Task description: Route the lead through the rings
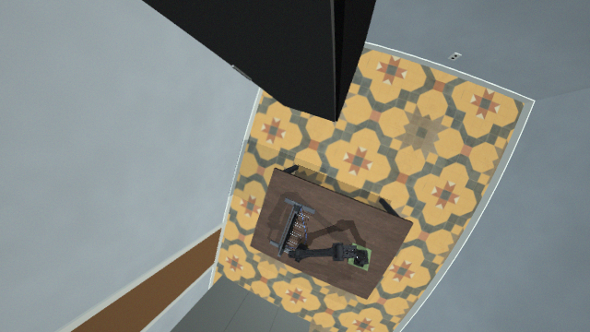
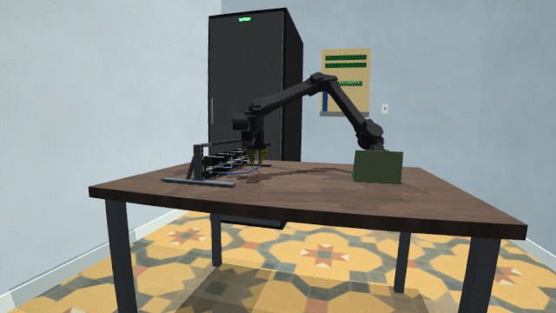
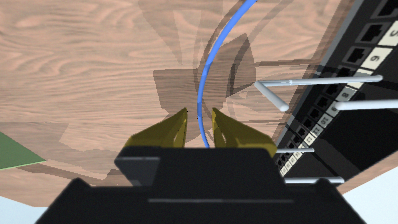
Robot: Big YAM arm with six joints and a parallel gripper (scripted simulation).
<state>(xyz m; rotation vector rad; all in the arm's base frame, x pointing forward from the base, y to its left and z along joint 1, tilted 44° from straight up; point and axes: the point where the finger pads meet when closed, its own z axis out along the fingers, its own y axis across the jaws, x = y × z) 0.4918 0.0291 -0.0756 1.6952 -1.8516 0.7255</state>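
My gripper is now 170 mm short of the rack, 70 mm to the left of it and 10 mm below it.
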